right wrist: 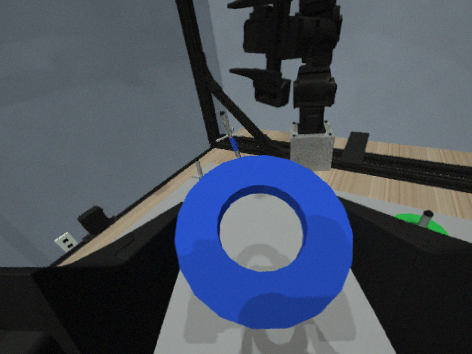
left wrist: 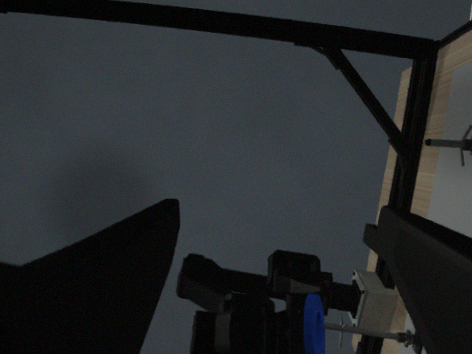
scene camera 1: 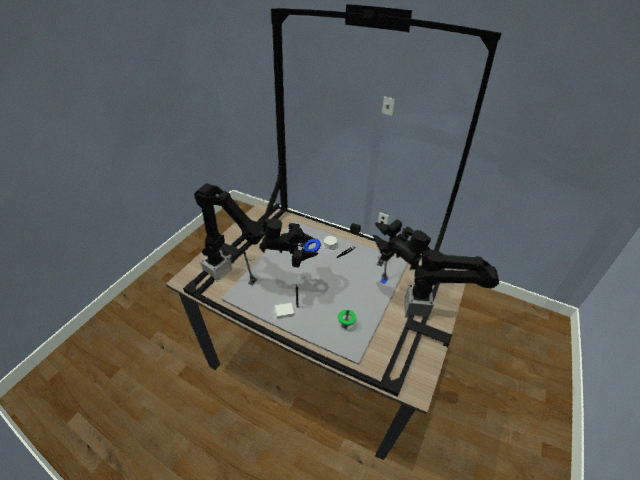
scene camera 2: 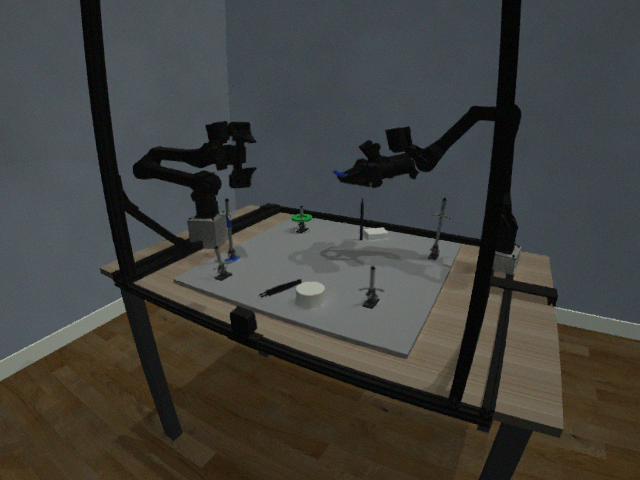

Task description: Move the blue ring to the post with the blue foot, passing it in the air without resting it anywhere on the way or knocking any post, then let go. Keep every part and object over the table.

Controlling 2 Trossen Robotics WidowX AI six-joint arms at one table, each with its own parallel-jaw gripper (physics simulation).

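Seen in the pictures: left gripper, fingertip midpoint: (right wrist: 230, 40) (left wrist: 278, 215) (scene camera 1: 374, 229) (scene camera 2: 255, 155); right gripper, fingertip midpoint: (right wrist: 257, 206) (left wrist: 327, 330) (scene camera 1: 317, 247) (scene camera 2: 338, 178); left arm's base, link origin: (right wrist: 310, 128) (scene camera 1: 420, 294) (scene camera 2: 207, 215); right arm's base, link origin: (left wrist: 354, 298) (scene camera 1: 215, 260) (scene camera 2: 502, 248).
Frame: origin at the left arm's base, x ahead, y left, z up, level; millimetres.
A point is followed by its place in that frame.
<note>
The blue ring (scene camera 1: 317, 243) @(x 438, y -61, z 162 mm) (scene camera 2: 339, 173) @(x 444, y -87, z 162 mm) (left wrist: 310, 320) @(x 427, y -69, z 161 mm) (right wrist: 197, 220) @(x 463, y -82, z 156 mm) is in the air above the grey mat. My right gripper (scene camera 1: 313, 245) @(x 439, y -62, z 142 mm) (right wrist: 257, 206) @(x 439, y -62, z 142 mm) is shut on it, a finger on either side, and the ring's hole is unobstructed. My left gripper (scene camera 1: 377, 231) @(x 223, y -120, z 215 mm) (scene camera 2: 253, 155) @(x 223, y -120, z 215 mm) (left wrist: 278, 215) @(x 223, y -120, z 215 mm) (right wrist: 230, 40) @(x 223, y -120, z 215 mm) is open and empty, high above the mat and apart from the ring. The post with the blue foot (scene camera 1: 385, 269) @(x 144, y -147, z -24 mm) (scene camera 2: 227, 222) @(x 148, y -168, z 39 mm) (right wrist: 225, 121) @(x 157, y -168, z 88 mm) stands upright, with a blue band on its shaft; its foot (scene camera 2: 232, 259) @(x 144, y -151, z -80 mm) is on the mat, below the left gripper's height.
A green ring (scene camera 1: 340, 317) @(x 316, y 135, z -33 mm) (scene camera 2: 294, 218) @(x 271, y 104, z -34 mm) is on a short post. A tall post (scene camera 1: 248, 268) @(x 730, y -32, z 3 mm) (scene camera 2: 439, 232) @(x 731, y -41, z -6 mm) and short posts (scene camera 2: 221, 268) @(x 159, y -259, z -56 mm) (scene camera 2: 372, 284) @(x 548, y -324, z -36 mm) stand upright. A white block (scene camera 1: 283, 310) @(x 548, y 112, z -65 mm), white cylinder (scene camera 2: 310, 295) @(x 415, y -365, z -51 mm), upright black rod (scene camera 2: 361, 219) @(x 498, y 66, z -14 mm) and lying black tool (scene camera 2: 280, 288) @(x 329, y -302, z -75 mm) are also there.
</note>
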